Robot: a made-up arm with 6 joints. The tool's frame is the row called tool. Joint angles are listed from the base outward.
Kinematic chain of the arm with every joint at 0, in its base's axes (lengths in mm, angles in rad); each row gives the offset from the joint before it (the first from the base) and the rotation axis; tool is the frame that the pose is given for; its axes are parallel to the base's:
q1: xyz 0 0 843 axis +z
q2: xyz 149 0 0 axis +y
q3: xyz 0 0 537 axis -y
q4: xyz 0 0 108 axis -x
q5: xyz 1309 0 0 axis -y
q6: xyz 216 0 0 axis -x
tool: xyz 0 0 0
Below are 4 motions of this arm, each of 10 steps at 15 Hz.
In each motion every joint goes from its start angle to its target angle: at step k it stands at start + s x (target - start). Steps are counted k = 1, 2, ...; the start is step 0. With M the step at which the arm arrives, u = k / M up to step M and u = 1 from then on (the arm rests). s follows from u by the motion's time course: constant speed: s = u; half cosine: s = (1 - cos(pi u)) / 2; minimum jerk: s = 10 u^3 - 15 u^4 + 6 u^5.
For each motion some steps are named. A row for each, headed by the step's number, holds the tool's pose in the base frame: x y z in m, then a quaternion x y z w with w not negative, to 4 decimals.
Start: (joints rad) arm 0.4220 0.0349 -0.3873 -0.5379 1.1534 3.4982
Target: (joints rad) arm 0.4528 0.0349 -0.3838 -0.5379 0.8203 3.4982
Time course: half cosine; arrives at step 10
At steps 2, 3, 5, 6, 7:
2: 1.4625 0.5524 1.0563 -0.9551 0.0405 -0.2801 0.0878
3: 1.4647 0.5613 1.0511 -0.9600 0.0312 -0.2642 0.0873
5: 1.4692 0.5851 1.0366 -0.9714 0.0064 -0.2214 0.0853
6: 1.4707 0.5977 1.0287 -0.9764 -0.0067 -0.1987 0.0840
7: 1.4715 0.6091 1.0213 -0.9803 -0.0186 -0.1781 0.0827

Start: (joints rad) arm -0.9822 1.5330 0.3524 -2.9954 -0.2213 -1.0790
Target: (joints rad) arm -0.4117 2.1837 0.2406 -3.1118 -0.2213 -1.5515
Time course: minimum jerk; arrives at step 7
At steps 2, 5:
2: 0.7846 -0.9781 -0.6050 -0.5685 0.5397 0.2209 0.5803
5: 0.3284 -0.1744 -0.9314 -0.3874 0.5849 0.4165 0.5782

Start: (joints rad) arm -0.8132 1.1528 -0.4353 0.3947 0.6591 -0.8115
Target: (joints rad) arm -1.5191 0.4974 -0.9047 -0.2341 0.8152 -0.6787
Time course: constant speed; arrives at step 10
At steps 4, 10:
4: 0.4296 -0.7903 -0.2738 0.4645 0.1632 -0.5218 0.6966
10: 0.0105 -0.9078 -0.0777 0.4277 -0.0805 -0.7462 0.5038

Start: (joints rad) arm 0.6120 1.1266 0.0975 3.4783 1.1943 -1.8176
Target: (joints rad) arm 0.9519 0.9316 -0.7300 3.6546 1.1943 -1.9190
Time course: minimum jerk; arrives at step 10
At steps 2, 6, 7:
2: 1.0348 0.6725 -0.1750 -0.5949 0.5537 0.5807 0.0488
6: 0.5178 0.4489 -0.2519 0.5977 -0.5512 -0.5523 0.1843
7: 0.4085 0.3613 -0.2397 0.5963 -0.5458 -0.5372 0.2408

